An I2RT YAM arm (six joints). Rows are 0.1 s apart.
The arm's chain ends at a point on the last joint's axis. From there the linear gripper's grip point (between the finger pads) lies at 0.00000 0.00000 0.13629 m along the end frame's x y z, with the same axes.
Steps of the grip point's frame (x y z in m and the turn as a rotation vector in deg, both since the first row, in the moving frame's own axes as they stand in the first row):
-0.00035, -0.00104, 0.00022, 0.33, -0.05, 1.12
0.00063, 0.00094, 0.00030, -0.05, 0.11, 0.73
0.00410, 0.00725, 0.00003, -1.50, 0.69, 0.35
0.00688, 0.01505, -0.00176, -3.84, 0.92, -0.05
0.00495, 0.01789, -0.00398, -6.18, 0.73, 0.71
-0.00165, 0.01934, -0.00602, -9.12, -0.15, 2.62
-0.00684, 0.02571, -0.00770, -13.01, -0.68, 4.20
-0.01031, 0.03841, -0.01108, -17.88, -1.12, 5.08
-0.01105, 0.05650, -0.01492, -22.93, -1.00, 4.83
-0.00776, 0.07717, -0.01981, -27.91, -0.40, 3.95
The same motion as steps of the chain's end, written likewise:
-0.00024, -0.00025, 0.00022, 0.33, -0.05, 1.12
0.00037, 0.00082, 0.00030, -0.05, 0.11, 0.73
0.00247, 0.00368, 0.00009, -1.50, 0.69, 0.35
0.00469, 0.00592, -0.00144, -3.84, 0.92, -0.05
0.00331, 0.00321, -0.00318, -6.18, 0.73, 0.71
-0.00080, -0.00225, -0.00430, -9.12, -0.15, 2.62
-0.00411, -0.00488, -0.00419, -13.01, -0.68, 4.20
-0.00582, -0.00326, -0.00448, -17.88, -1.12, 5.08
-0.00647, 0.00357, -0.00414, -22.93, -1.00, 4.83
-0.00460, 0.01346, -0.00396, -27.91, -0.40, 3.95

